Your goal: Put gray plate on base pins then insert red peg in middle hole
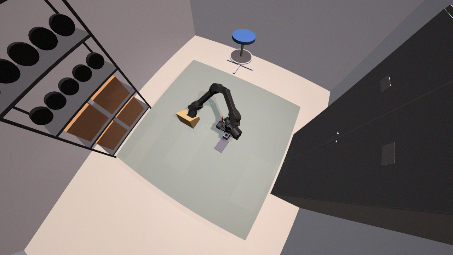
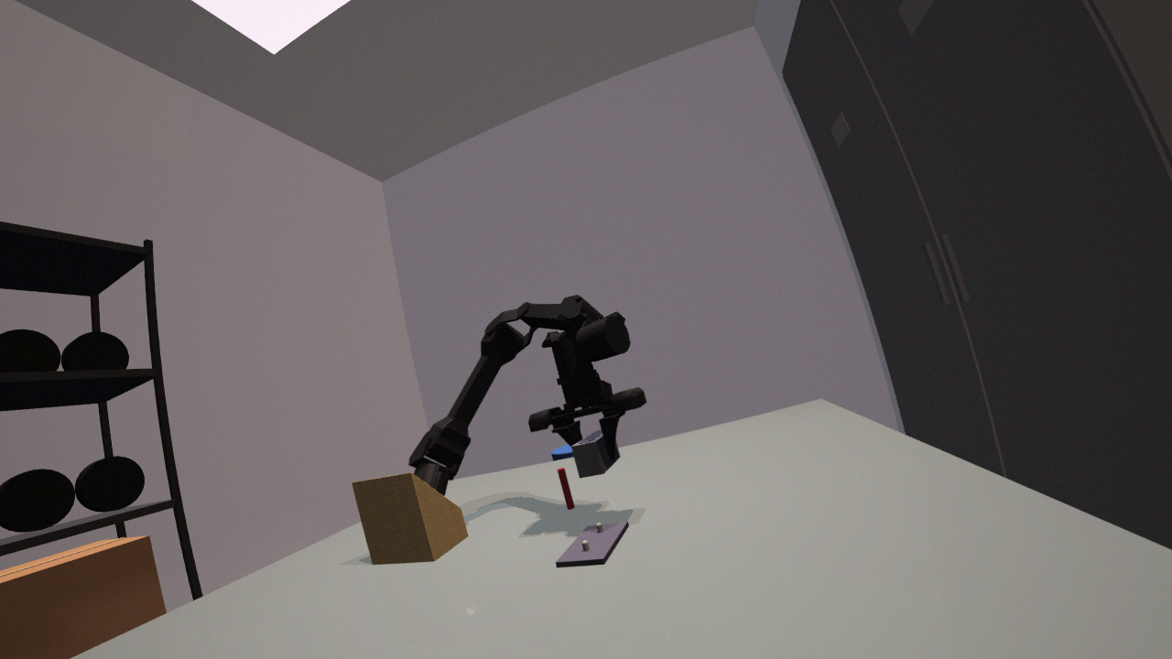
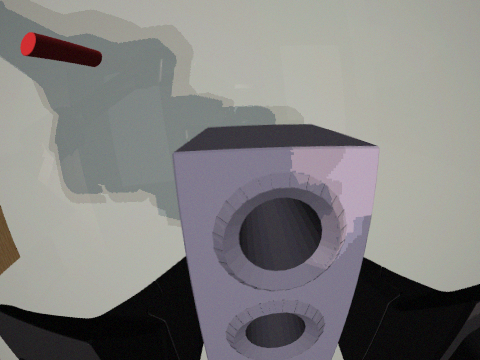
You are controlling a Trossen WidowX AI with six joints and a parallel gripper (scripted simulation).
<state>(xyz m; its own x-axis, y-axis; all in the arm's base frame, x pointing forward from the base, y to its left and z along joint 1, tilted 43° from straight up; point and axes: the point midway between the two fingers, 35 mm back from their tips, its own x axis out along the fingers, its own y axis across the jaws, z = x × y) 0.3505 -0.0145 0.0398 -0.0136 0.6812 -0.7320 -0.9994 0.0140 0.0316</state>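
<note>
Now: the red peg 12 cm behind my gripper tip, 11 cm to the left of it and 6 cm below it. From my gripper tip the other things lie so: gray plate 3 cm above.
</note>
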